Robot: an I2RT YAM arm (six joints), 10 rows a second.
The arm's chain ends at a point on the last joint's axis. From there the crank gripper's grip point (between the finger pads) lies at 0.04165 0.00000 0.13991 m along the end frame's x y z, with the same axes.
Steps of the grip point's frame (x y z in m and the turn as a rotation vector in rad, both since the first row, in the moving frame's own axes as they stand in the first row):
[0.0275 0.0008 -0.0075 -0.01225 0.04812 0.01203]
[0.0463 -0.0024 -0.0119 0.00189 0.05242 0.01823]
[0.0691 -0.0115 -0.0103 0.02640 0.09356 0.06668]
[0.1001 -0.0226 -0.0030 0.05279 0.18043 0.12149]
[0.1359 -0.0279 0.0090 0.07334 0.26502 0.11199]
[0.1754 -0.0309 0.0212 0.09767 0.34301 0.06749]
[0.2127 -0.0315 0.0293 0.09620 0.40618 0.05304]
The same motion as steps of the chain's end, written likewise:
[0.0208 -0.0014 -0.0053 -0.01225 0.04812 0.01203]
[0.0390 -0.0030 -0.0095 0.00189 0.05242 0.01823]
[0.0562 -0.0111 -0.0058 0.02640 0.09356 0.06668]
[0.0756 -0.0220 0.0068 0.05279 0.18043 0.12149]
[0.1005 -0.0248 0.0250 0.07334 0.26502 0.11199]
[0.1305 -0.0226 0.0438 0.09767 0.34301 0.06749]
[0.1606 -0.0229 0.0576 0.09620 0.40618 0.05304]

